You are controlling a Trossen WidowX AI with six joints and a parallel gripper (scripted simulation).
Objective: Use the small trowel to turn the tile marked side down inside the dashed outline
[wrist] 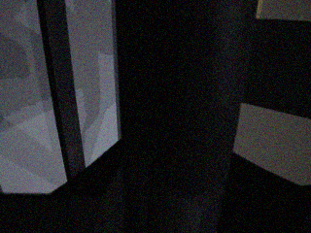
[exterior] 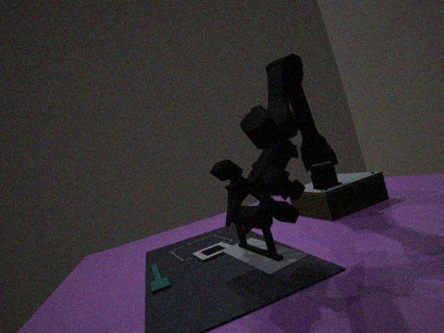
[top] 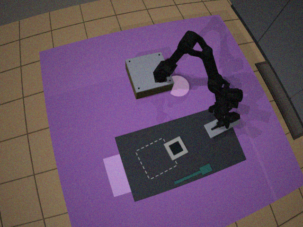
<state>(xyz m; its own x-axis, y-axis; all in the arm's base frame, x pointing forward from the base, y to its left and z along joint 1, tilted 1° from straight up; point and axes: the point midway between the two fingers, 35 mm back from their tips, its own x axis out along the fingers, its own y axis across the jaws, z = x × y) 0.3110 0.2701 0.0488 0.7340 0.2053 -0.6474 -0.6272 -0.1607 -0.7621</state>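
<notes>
Right now the dark mat is 6 cm ahead of my gripper tip, 22 cm to the right of it and 12 cm below it. Also, from my gripper tip: teal t-shaped tool: 19 cm ahead, 17 cm to the right, 10 cm below; tile: 4 cm ahead, 25 cm to the right, 10 cm below.
</notes>
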